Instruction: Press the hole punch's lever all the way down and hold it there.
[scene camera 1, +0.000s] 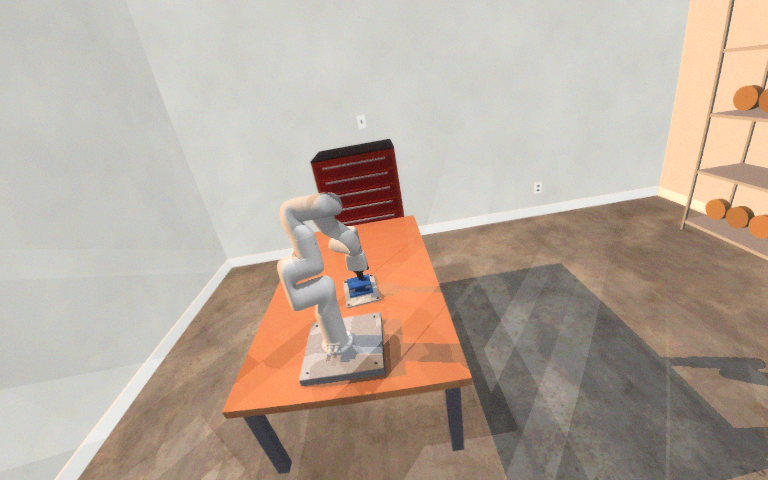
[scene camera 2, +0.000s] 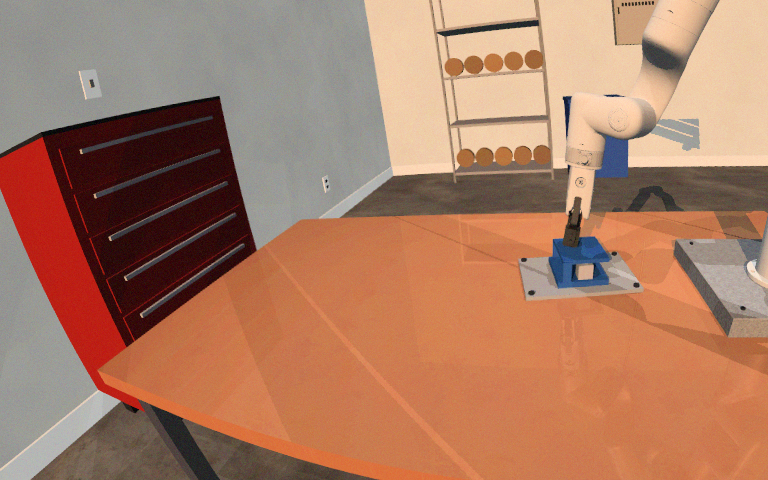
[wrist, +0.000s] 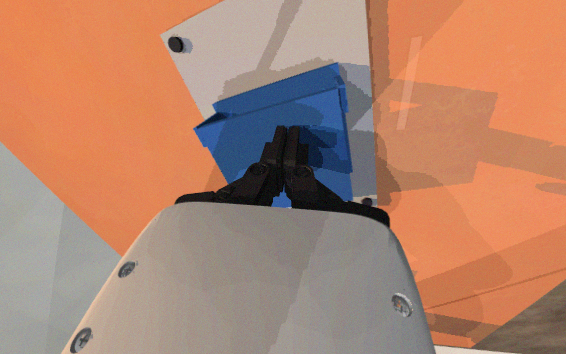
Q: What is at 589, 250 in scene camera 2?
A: A blue lever.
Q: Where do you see my gripper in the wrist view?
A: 288, 142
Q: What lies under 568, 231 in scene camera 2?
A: My gripper.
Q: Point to a blue lever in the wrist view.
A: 235, 143
